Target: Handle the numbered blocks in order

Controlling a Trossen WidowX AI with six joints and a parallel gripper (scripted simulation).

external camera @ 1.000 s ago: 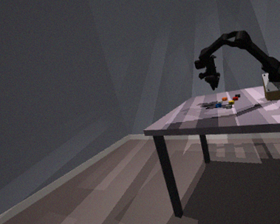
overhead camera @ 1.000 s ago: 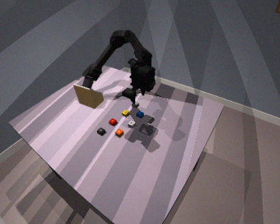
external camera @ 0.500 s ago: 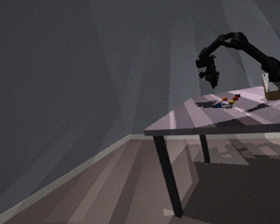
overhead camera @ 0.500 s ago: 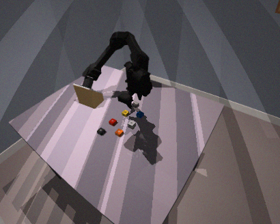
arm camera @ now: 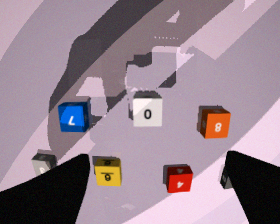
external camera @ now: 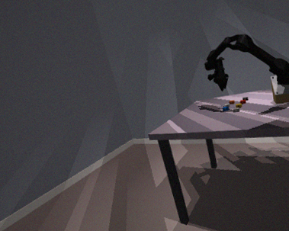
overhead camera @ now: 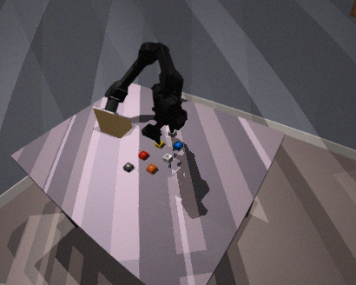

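Now: gripper tip 11 cm above the white block. The rest, counted from my gripper tip: orange block 1 cm behind, 9 cm to the right, 11 cm below; then yellow block 9 cm behind, 4 cm to the left, 11 cm below; then blue block 2 cm behind, 9 cm to the left, 11 cm below.
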